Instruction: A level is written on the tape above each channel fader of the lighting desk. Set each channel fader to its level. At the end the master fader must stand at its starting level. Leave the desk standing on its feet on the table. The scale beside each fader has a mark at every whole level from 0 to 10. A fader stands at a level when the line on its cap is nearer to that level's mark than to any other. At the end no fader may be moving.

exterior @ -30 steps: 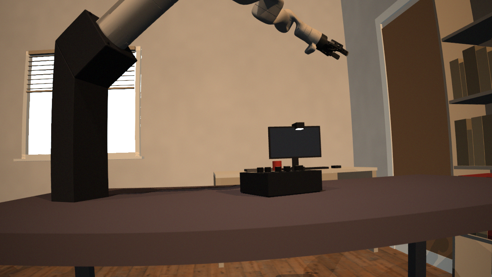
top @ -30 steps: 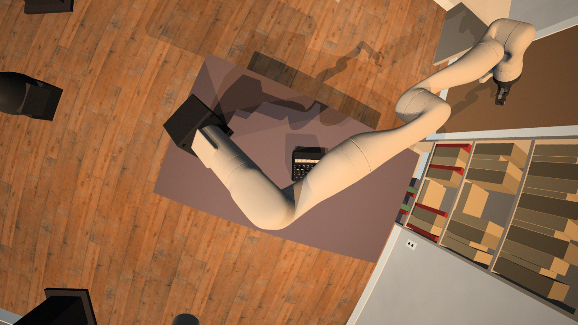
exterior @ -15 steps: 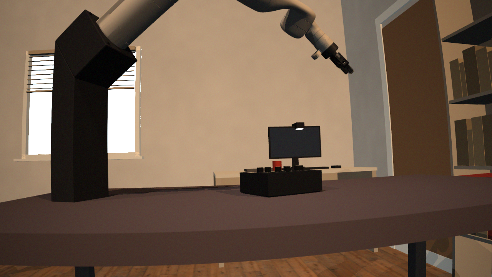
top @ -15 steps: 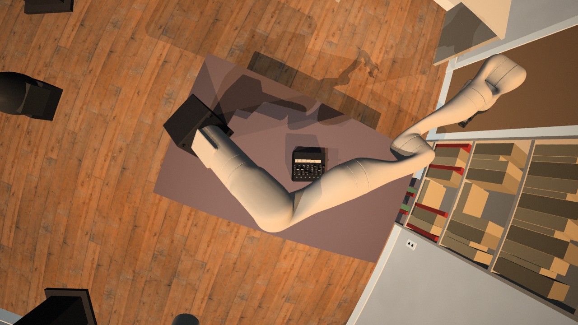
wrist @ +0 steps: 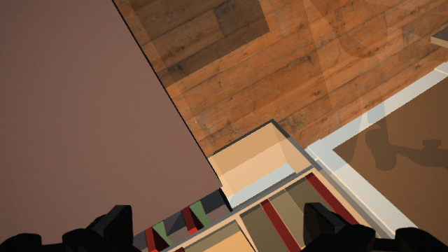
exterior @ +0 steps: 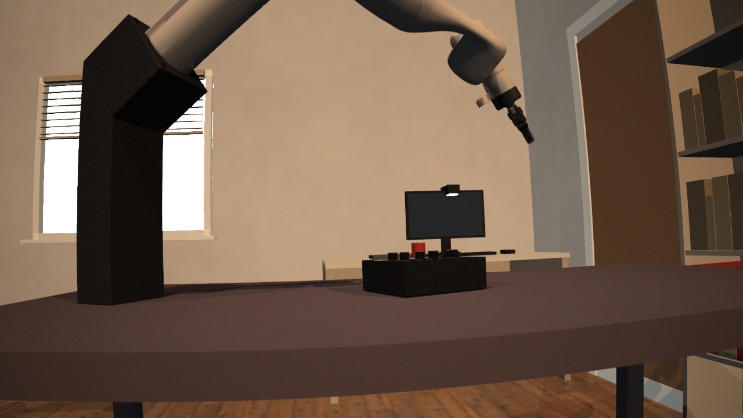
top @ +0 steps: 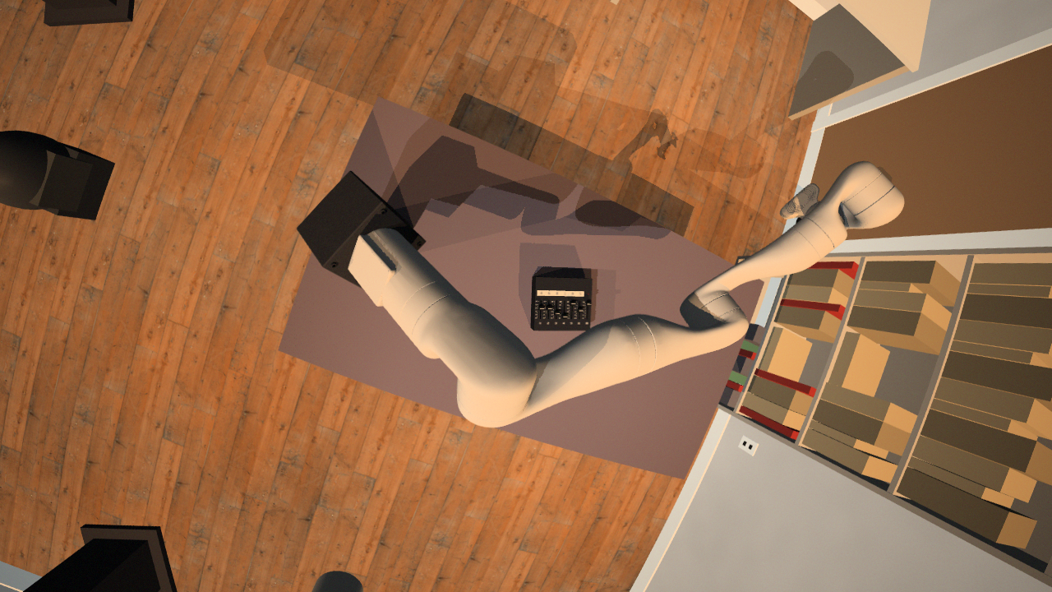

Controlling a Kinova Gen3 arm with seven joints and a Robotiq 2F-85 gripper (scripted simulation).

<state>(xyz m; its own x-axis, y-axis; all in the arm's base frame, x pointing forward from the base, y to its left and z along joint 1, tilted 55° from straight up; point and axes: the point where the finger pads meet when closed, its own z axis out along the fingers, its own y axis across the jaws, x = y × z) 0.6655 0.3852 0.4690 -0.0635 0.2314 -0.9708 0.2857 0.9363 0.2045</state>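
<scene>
Right now the channel 5 cap is 47 cm behind my hand, 17 cm to the right of it and 28 cm below it. From my hand the other things lie so: channel 6 cap: 45 cm behind, 19 cm to the right, 28 cm below; then channel 4 cap: 49 cm behind, 21 cm to the right, 28 cm below; then master cap: 42 cm behind, 17 cm to the right, 28 cm below.
</scene>
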